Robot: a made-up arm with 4 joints.
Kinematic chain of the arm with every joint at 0, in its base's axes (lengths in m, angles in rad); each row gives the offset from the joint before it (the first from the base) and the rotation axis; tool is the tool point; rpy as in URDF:
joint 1: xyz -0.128 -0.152 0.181 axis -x
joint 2: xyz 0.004 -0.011 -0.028 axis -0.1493 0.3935 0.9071
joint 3: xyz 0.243 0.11 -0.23 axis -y
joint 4: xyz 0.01 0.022 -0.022 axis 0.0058 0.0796 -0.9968
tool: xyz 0.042 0.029 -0.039 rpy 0 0 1.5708
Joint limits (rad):
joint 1: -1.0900..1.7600
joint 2: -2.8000..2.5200
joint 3: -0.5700..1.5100
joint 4: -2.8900..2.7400
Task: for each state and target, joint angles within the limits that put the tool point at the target. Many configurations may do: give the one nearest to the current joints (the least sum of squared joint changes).
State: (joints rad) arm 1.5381 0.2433 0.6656 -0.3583
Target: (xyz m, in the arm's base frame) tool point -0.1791 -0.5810 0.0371
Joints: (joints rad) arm 1.7600 0.9631 0.0262 -0.5869
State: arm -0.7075 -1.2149 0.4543 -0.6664
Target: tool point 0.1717 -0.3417 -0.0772
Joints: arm -0.7809 -1.5039 1.0460 -0.4408
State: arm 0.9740 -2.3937 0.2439 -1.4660
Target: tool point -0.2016 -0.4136 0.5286
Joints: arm 1.1971 -2.7964 0.3083 -1.4105
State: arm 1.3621 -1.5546 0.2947 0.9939
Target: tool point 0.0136 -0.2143 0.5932
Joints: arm 1.6319 -1.8739 0.6589 1.0657
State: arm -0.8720 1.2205 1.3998 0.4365
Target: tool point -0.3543 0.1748 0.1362
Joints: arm -0.9916 1.7617 1.4751 0.3477
